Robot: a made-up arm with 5 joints.
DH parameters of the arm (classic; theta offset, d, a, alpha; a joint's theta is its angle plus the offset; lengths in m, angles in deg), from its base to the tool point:
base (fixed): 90 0.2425 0.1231 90
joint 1: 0 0.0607 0.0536 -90
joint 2: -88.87 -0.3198 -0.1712 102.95
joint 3: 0 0.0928 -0.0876 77.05
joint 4: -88.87 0.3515 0.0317 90
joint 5: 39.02 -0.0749 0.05 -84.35
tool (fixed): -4.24 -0.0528 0 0
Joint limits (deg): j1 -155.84..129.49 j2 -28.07..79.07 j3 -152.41..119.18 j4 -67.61..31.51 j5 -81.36..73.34
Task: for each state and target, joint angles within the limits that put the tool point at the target. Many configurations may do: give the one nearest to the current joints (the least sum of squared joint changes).
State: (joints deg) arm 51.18 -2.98 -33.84 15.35 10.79
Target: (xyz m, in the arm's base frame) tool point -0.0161 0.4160 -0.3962
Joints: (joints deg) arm 25.04 9.08 8.20 28.76 22.40
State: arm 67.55 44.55 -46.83 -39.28 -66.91
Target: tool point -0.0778 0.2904 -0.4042
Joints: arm 42.76 70.35 -21.25 -54.37 -28.29
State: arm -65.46 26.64 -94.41 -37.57 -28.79
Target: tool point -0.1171 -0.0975 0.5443
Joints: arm -72.95 53.39 -113.67 -43.78 -29.95
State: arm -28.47 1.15 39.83 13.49 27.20
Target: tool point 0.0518 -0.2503 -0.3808
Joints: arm -30.30 15.36 18.96 19.23 63.41
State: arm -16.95 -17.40 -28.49 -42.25 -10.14
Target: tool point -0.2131 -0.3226 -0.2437
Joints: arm -51.32 -4.40 -6.54 -30.95 -17.69
